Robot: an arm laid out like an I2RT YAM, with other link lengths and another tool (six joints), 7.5 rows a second.
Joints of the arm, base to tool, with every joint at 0 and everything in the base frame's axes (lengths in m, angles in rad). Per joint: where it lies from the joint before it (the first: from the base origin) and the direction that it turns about. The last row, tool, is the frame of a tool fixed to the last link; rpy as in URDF.
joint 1: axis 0 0 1 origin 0 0 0.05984
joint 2: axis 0 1 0 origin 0.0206 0.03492 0.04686
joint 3: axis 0 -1 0 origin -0.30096 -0.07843 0
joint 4: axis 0 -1 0 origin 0.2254 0.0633 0.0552
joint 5: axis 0 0 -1 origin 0.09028 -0.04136 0.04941
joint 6: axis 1 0 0 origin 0.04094 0 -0.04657
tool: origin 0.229 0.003 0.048 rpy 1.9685 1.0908 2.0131
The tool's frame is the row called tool.
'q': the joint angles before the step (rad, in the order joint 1, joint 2, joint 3, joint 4, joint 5, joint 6). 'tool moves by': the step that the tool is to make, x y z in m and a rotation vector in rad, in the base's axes. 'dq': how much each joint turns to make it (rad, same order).
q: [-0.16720, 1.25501, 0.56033, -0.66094, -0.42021, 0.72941]
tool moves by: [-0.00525, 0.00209, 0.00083, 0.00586, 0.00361, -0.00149]
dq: [0.00038, -0.01963, -0.00637, -0.01648, -0.00467, 0.00320]
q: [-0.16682, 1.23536, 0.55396, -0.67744, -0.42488, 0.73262]
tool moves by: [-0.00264, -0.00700, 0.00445, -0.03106, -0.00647, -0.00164]
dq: [0.00039, -0.03273, 0.00945, -0.03255, 0.02930, -0.00477]
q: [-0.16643, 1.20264, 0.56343, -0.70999, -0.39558, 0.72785]
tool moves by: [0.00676, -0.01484, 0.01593, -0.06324, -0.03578, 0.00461]
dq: [-0.00075, -0.04430, 0.04510, -0.05083, 0.05351, -0.02001]
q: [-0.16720, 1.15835, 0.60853, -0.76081, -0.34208, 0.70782]
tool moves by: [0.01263, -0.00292, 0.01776, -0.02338, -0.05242, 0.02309]
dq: [0.00091, -0.02641, 0.03840, -0.01814, 0.00758, -0.02682]
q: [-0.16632, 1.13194, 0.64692, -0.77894, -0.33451, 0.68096]
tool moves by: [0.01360, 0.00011, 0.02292, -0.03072, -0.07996, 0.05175]
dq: [-0.00081, -0.04511, 0.03151, -0.01189, -0.00143, -0.05847]
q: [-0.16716, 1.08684, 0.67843, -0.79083, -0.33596, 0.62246]
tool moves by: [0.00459, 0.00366, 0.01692, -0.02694, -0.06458, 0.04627]
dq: [0.01090, -0.05793, 0.00706, -0.01046, 0.00118, -0.04117]
